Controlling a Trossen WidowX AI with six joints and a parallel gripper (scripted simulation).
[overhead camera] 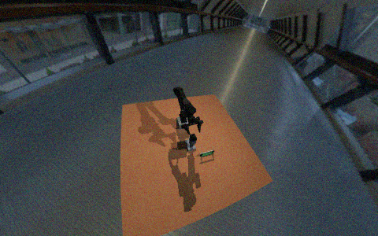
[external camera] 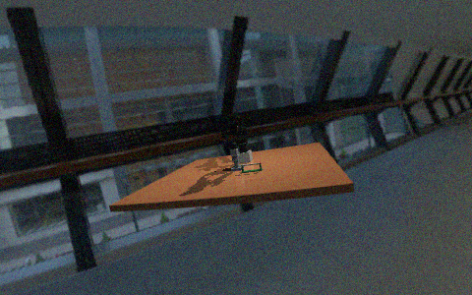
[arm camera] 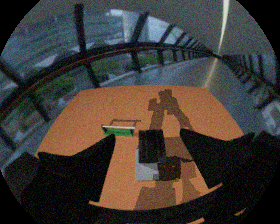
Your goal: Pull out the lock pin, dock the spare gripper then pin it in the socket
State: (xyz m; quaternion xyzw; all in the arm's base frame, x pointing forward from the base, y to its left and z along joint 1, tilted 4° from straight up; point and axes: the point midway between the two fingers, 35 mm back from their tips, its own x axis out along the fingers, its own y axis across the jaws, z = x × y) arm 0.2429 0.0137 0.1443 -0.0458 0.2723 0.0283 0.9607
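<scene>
My gripper tip is now 12 cm short of the green pin cradle, 12 cm to the right of it and 19 cm above it. From my gripper tip the other things lie so: grey mount: 1 cm to the right, 16 cm below; then spare gripper: 1 cm ahead, 1 cm to the right, 9 cm below.
</scene>
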